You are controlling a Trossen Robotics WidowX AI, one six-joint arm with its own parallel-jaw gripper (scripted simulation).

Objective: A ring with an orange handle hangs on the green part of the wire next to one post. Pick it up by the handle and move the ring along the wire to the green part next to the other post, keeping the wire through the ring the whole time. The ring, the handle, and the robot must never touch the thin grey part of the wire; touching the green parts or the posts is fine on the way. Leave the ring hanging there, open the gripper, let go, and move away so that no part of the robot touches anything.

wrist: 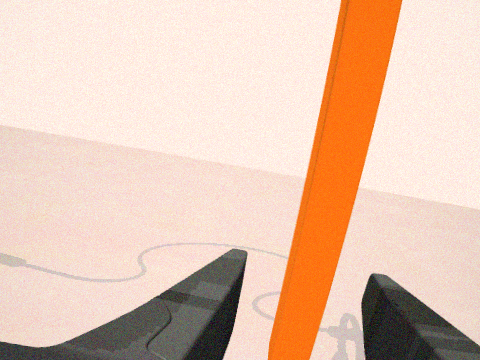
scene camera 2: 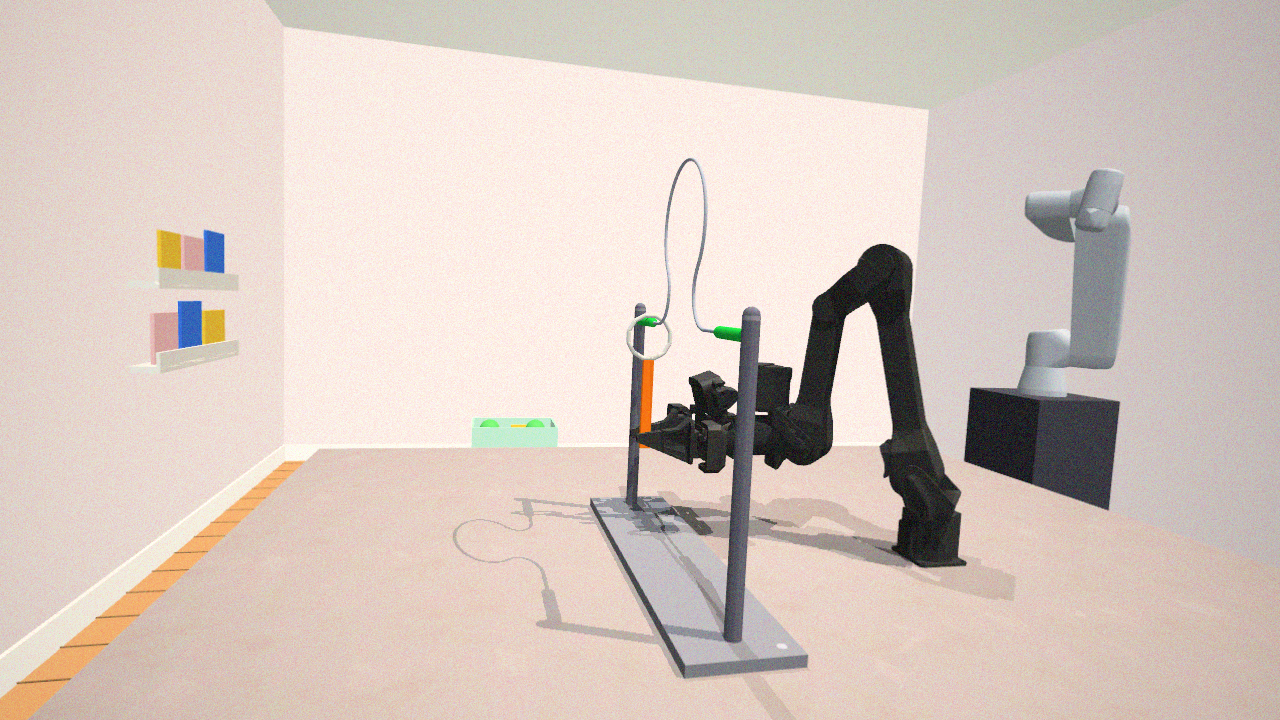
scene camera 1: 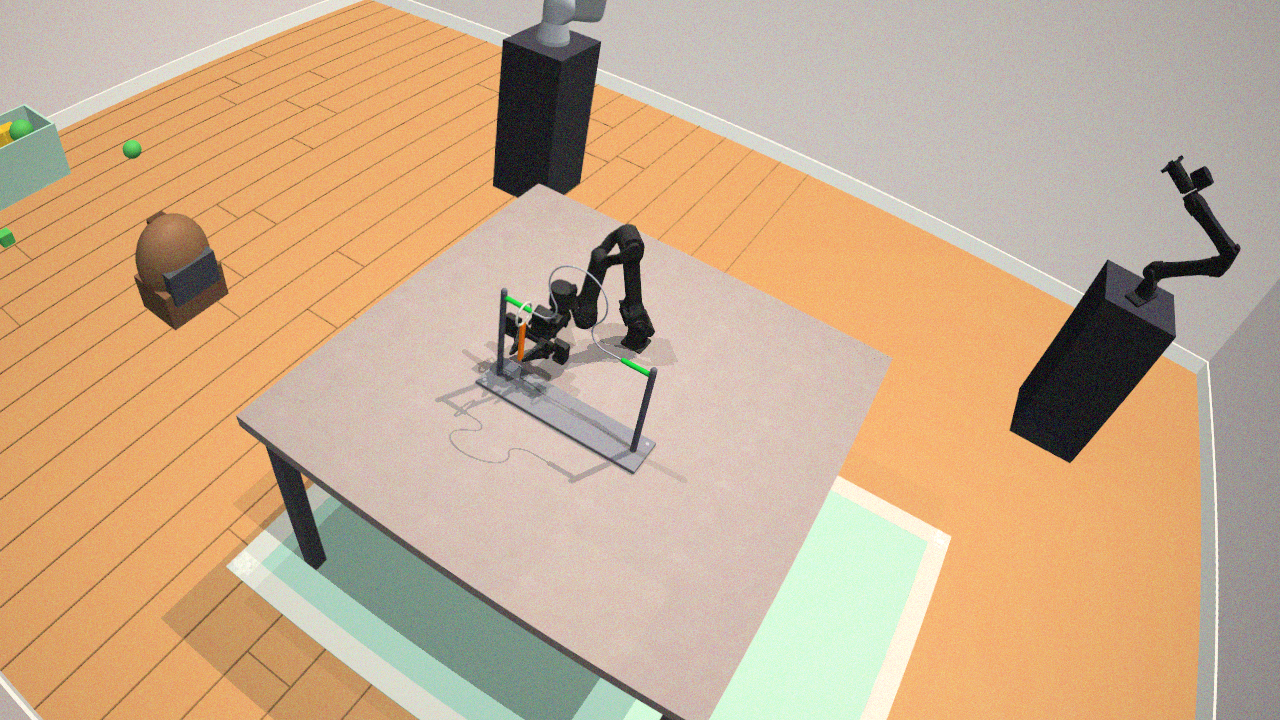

Labels:
my gripper: wrist; scene camera 2 633, 435; scene camera 1
same spot on my gripper: [wrist: 200, 310] = [scene camera 1: 531, 349]

